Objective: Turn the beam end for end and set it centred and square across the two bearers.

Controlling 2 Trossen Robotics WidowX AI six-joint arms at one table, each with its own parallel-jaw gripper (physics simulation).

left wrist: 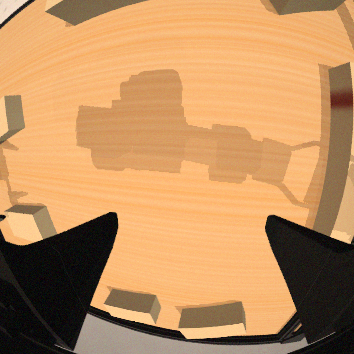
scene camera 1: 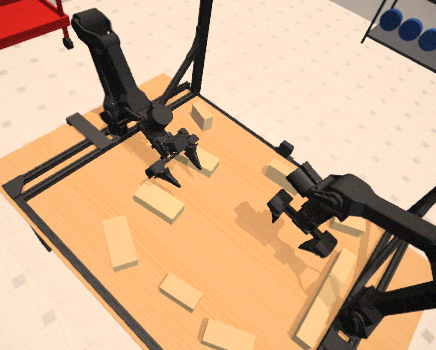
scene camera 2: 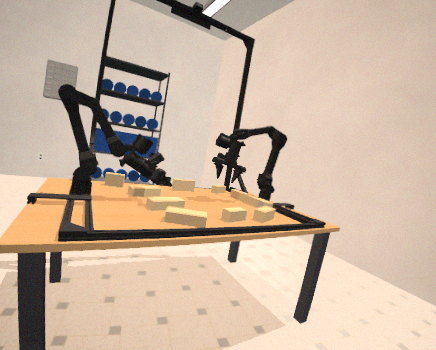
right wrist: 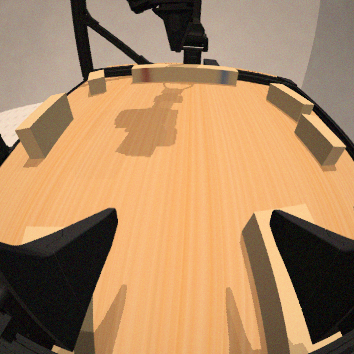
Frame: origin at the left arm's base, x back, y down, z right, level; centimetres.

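Where they show: left gripper, fingertip midpoint: (left wrist: 194, 222) (scene camera 1: 286, 234) (scene camera 2: 224, 180) (right wrist: 176, 51); right gripper, fingertip midpoint: (scene camera 1: 191, 178) (scene camera 2: 167, 183) (right wrist: 196, 217); left arm's base, origin of the base link: (scene camera 1: 351, 324); right arm's base, origin of the base link: (scene camera 1: 117, 130) (scene camera 2: 80, 193).
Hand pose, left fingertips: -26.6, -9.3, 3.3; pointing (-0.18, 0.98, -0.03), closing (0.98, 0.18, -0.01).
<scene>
Things, the pixels of their centre, and the offset from my left fingertips, as dx, dy, dz. "spot": a spot on its surface instead.
- beam, body centre: (left wrist: 342, 197) (scene camera 1: 326, 295) (right wrist: 184, 72) (scene camera 2: 249, 199) +17.8, +9.0, -1.3
- nearer, body centre: (right wrist: 295, 283) (left wrist: 27, 222) (scene camera 1: 159, 202) (scene camera 2: 165, 203) -34.3, +9.3, -13.0
- farther, body centre: (right wrist: 51, 307) (scene camera 1: 196, 158) (scene camera 2: 144, 190) -38.1, +9.3, +7.6
- far edge, surface spot: (scene camera 1: 202, 116) spot: -47.9, +5.1, +20.4
The beam (scene camera 1: 320, 307) (scene camera 2: 251, 198) (left wrist: 338, 150) (right wrist: 185, 75) is a long pale wooden bar lying along the table edge below the left arm. Its side has a red mark near one end, and a blue one near the other in the right wrist view. My left gripper (scene camera 1: 287, 233) (scene camera 2: 227, 179) (left wrist: 194, 222) is open and empty, above the table beside the beam. My right gripper (scene camera 1: 190, 177) (right wrist: 196, 217) is open and empty, low between two roughly parallel blocks, one nearer (scene camera 1: 157, 200) (right wrist: 277, 270) and one farther (scene camera 1: 208, 161). Which blocks are the bearers I cannot tell for certain.
Several other pale blocks lie around, including one at the far edge (scene camera 1: 202, 116), one at the left (scene camera 1: 117, 240), two at the front (scene camera 1: 180, 290) (scene camera 1: 227, 336) and one (scene camera 1: 277, 171) (right wrist: 45, 127) beside the left gripper. A black rail frame (scene camera 1: 85, 272) borders the table.
</scene>
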